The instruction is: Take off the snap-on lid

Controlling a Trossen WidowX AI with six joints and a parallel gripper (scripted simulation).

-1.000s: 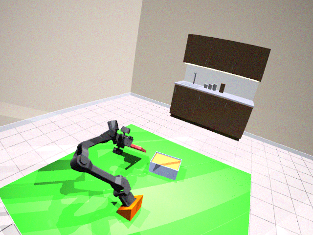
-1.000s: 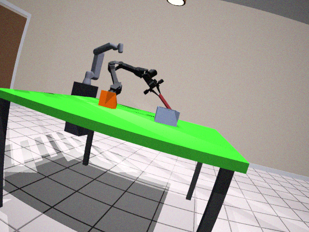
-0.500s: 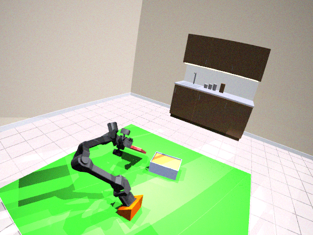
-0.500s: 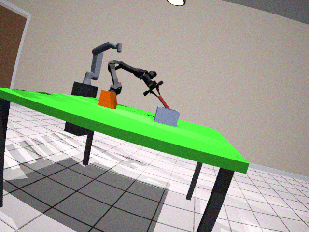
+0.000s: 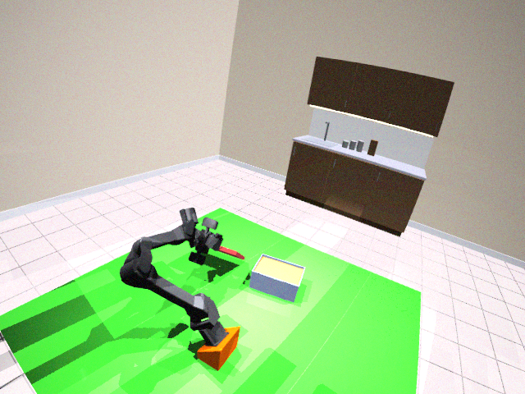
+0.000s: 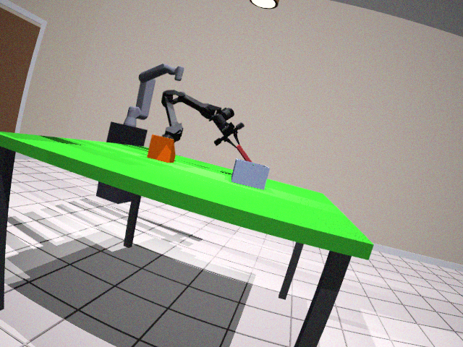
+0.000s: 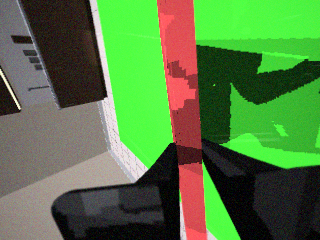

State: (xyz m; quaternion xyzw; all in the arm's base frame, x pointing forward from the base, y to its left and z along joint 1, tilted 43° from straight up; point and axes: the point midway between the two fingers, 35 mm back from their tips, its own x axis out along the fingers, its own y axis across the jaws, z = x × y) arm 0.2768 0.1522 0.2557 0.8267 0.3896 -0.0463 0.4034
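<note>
Right now my gripper tip is 60 mm short of the lid, 10 mm to the right of it and 50 mm above it. Round my gripper tip: storage box 140 mm ahead, 280 mm to the right, 100 mm below.
</note>
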